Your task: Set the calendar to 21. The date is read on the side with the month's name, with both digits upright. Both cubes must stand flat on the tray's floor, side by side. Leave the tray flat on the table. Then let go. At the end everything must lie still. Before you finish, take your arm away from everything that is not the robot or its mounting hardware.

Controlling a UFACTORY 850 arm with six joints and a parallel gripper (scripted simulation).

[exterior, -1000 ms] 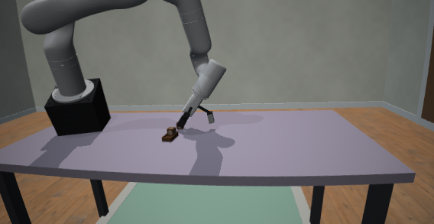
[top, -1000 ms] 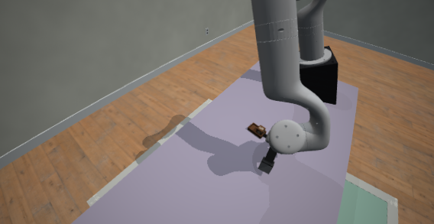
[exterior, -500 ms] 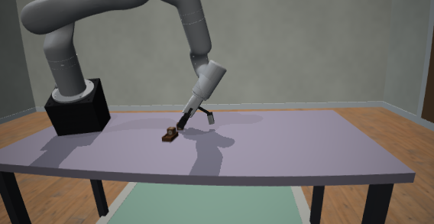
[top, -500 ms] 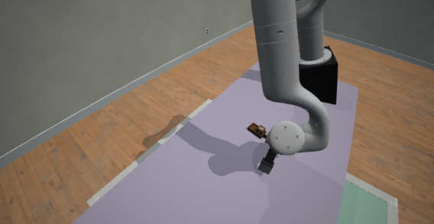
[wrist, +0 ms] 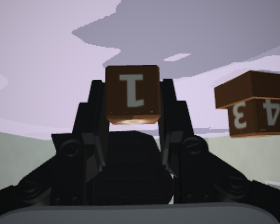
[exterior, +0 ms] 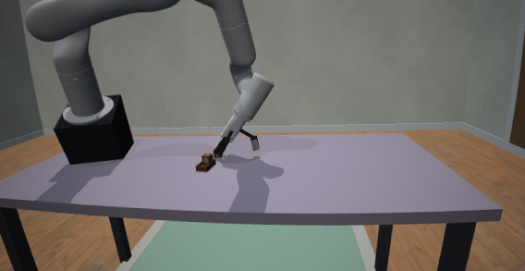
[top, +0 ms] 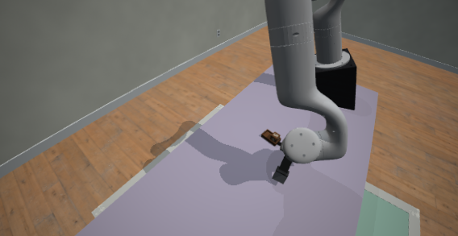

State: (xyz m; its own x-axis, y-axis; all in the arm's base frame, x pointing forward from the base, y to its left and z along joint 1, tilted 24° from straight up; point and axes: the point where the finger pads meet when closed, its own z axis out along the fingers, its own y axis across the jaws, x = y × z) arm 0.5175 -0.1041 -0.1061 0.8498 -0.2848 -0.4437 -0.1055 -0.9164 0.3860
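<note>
Right now the brown cube is 10 mm behind my hand and 20 mm below it. Round my hand: digit cube (40 mm behind, 80 mm to the right, 10 mm below); then brown tray (50 mm behind, 100 mm to the right, 20 mm below).
</note>
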